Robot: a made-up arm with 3 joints. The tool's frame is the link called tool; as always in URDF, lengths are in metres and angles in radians. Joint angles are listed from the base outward. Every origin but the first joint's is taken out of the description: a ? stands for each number. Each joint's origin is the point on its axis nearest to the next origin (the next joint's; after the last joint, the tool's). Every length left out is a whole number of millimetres.
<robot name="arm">
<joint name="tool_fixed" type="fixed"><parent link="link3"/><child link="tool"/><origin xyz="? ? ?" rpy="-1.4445 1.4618 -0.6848"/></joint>
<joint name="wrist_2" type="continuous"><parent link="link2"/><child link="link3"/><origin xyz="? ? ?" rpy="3.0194 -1.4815 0"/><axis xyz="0 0 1"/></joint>
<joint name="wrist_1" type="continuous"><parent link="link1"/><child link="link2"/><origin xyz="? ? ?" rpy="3.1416 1.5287 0"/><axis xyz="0 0 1"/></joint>
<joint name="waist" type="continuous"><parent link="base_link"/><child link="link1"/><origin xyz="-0.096 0.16 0.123" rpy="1.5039 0.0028 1.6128"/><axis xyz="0 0 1"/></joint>
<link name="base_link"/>
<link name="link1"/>
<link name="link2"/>
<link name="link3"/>
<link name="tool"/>
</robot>
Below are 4 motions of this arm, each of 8 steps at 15 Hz.
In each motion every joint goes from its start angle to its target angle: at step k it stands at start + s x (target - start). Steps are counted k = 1, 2, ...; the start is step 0. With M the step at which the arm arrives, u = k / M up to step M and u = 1 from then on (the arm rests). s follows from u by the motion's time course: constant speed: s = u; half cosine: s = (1 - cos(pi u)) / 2; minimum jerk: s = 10 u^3 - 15 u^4 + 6 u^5.
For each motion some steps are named. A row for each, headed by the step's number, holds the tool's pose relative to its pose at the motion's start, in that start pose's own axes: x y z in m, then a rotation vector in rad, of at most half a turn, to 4 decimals.
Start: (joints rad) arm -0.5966 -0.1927 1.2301
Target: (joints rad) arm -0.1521 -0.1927 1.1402
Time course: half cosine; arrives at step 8
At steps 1, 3, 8:
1: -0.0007 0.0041 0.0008 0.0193 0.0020 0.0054
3: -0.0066 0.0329 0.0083 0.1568 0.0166 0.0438
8: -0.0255 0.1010 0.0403 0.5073 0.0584 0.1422

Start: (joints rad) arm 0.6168 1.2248 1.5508
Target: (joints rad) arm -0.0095 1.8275 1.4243
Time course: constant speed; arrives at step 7
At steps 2, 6, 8:
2: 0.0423 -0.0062 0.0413 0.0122 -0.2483 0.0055
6: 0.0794 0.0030 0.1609 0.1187 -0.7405 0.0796
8: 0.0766 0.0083 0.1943 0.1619 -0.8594 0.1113

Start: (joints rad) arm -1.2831 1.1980 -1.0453
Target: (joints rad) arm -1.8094 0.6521 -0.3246
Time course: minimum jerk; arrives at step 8
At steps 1, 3, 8:
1: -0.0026 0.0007 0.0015 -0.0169 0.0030 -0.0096
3: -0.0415 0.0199 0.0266 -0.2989 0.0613 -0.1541
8: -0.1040 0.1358 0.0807 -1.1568 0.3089 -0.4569

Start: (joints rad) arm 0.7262 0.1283 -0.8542
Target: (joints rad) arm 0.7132 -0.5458 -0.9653
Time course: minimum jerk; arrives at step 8
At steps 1, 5, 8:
1: -0.0045 -0.0024 0.0007 0.0006 -0.0011 -0.0107
5: -0.2220 -0.0558 0.0258 0.0276 -0.0698 -0.4803
8: -0.3108 -0.0474 0.0322 0.0376 -0.1077 -0.6608

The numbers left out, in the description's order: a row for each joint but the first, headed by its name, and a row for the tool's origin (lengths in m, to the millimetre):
tool: 0.122 0.051 0
wrist_2: -0.129 0.395 0
wrist_1: -0.058 0.015 0

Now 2 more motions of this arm.
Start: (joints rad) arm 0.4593 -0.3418 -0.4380
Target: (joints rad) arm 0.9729 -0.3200 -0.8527
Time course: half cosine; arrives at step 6
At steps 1, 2, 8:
1: 0.0018 -0.0042 -0.0166 0.0564 0.0217 0.0011
2: 0.0050 -0.0128 -0.0637 0.2106 0.0811 0.0019
8: -0.0131 0.0033 -0.2688 0.8417 0.3260 -0.0299

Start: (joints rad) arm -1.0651 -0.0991 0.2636
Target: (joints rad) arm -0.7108 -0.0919 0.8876
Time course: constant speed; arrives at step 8
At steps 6, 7, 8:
6: -0.0166 0.1128 -0.0502 -0.2133 0.0227 0.0484
7: -0.0203 0.1329 -0.0568 -0.2485 0.0243 0.0583
8: -0.0244 0.1532 -0.0628 -0.2835 0.0253 0.0687

